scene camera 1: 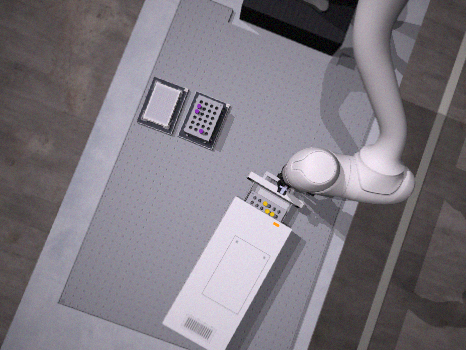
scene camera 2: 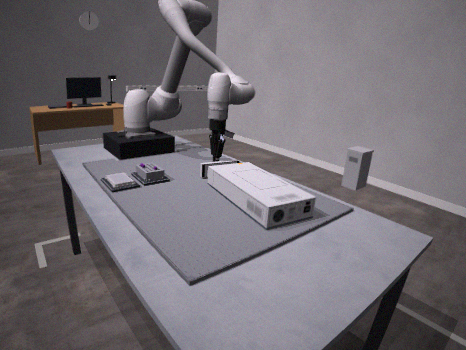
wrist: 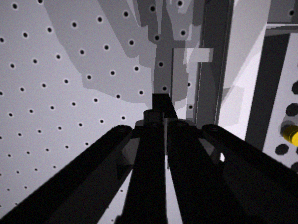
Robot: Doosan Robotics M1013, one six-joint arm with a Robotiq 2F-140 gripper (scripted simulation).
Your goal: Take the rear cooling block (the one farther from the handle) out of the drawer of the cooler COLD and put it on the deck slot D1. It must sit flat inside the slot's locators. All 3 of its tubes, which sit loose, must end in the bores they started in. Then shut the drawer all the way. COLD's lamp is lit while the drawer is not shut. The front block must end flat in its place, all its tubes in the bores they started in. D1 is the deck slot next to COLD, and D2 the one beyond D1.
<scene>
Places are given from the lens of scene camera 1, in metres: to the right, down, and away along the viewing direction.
white cooler COLD [scene camera 1: 220, 287]: -0.04, 0.34, 1.19
perforated grey mat [scene camera 1: 166, 195]: -0.22, 0.07, 1.27
</scene>
